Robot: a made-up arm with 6 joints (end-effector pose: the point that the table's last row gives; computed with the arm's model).
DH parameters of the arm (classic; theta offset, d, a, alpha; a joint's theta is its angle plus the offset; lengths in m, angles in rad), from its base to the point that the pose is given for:
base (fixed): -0.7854 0 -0.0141 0
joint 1: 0.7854 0.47 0 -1.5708
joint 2: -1.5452 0 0.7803 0
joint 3: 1.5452 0.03 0 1.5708
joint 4: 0 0.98 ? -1.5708
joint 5: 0 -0.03 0.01 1.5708
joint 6: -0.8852 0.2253 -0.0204 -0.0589
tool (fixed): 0.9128 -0.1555 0 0
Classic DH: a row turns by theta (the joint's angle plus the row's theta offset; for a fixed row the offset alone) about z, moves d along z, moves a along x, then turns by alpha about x.
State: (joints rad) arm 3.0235 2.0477 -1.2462 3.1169 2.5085 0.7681
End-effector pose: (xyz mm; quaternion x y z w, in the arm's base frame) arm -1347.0 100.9 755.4 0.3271 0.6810 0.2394 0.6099
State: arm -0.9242 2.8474 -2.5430 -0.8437 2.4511 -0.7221
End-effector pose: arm 294.0 -369.7 599.5 -0.4663 -0.8521 0.2354 0.0321
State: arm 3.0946 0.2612 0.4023 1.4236 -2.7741 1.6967
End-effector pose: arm -825.2 82.8 1913.8 -0.9131 0.1120 -0.3406 0.1943
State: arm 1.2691 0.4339 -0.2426 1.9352 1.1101 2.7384
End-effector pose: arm 73.4 572.6 2135.1 0.0203 -0.4784 -0.0963 0.8726
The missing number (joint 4, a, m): -0.03
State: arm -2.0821 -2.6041 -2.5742 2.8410 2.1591 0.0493
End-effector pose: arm -163.1 -385.9 260.4 -0.1266 0.5171 0.4741 0.7013
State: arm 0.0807 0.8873 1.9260 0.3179 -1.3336 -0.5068
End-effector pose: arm 1010.9 80.7 35.4 -0.0581 0.6980 -0.2080 0.6827
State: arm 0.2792 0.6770 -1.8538 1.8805 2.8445 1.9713
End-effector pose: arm -321.1 -49.0 1466.0 -0.1596 0.8456 0.2275 0.4558
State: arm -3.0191 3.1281 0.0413 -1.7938 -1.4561 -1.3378
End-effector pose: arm 56.1 -110.1 -1312.5 -0.0115 0.7600 -0.6211 0.1911
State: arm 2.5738 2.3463 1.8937 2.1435 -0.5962 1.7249
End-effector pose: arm 342.3 -216.8 -492.9 0.3304 0.6662 0.2886 0.6031
